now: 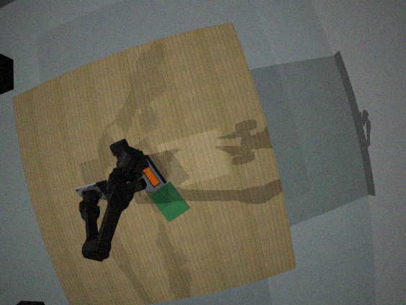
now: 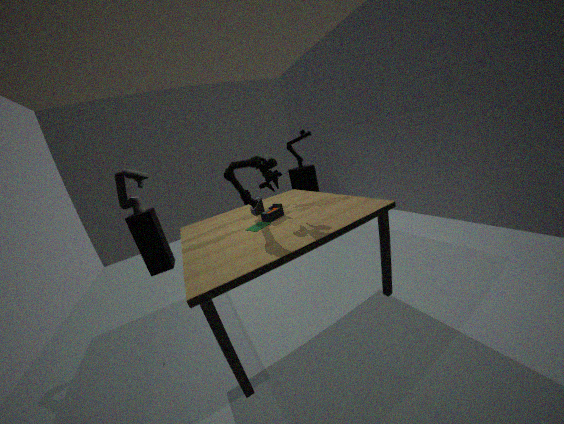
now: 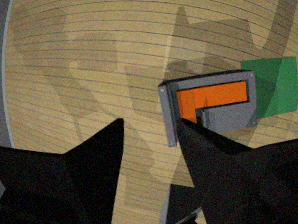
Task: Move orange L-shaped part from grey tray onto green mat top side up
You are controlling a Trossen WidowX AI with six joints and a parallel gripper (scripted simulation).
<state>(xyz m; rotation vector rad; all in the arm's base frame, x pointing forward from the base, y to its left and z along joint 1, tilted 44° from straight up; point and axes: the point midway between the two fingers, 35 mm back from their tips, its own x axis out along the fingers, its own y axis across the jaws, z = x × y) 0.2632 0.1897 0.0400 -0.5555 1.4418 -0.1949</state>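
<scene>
Right now the orange L-shaped part is 6 cm to the right of my gripper tip and 15 cm below it. From my gripper tip the other things lie so: green mat (7 cm ahead, 22 cm to the right, 21 cm below).
</scene>
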